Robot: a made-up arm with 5 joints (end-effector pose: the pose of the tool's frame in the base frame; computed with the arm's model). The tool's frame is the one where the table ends. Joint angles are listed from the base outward.
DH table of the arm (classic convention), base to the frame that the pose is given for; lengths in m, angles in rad. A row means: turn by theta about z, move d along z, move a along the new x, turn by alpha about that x. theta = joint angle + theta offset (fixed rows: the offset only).
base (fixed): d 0, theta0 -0.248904, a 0.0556, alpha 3.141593
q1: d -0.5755, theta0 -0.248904, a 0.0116, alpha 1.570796
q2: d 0, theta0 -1.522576, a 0.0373, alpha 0
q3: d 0, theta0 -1.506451, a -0.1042, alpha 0
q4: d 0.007, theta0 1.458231, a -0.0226, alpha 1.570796
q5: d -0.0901, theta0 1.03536, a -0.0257, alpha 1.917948
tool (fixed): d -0.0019, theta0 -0.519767, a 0, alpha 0
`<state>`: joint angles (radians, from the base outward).
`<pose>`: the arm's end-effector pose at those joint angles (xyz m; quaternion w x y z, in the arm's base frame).
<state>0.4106 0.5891 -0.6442 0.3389 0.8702</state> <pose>0.2478 -0.1176 0.5592 0.8914 0.0802 0.3390 0.2900</pose>
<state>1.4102 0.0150 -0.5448 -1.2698 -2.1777</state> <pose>0.1038 -0.1269 0.7493 0.3098 0.0225 -0.4866 0.8165</pose>
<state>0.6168 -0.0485 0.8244 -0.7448 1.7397</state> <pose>0.1877 -0.1133 0.5299 0.8096 -0.2611 0.5183 0.0873</pose>
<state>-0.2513 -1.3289 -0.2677 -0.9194 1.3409</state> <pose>-0.0250 -0.0464 0.7467 0.5773 -0.3667 -0.7280 -0.0481</pose>
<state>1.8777 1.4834 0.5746 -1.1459 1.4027</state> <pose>0.0309 -0.0500 0.4177 0.7187 0.4885 0.4580 -0.1873</pose>
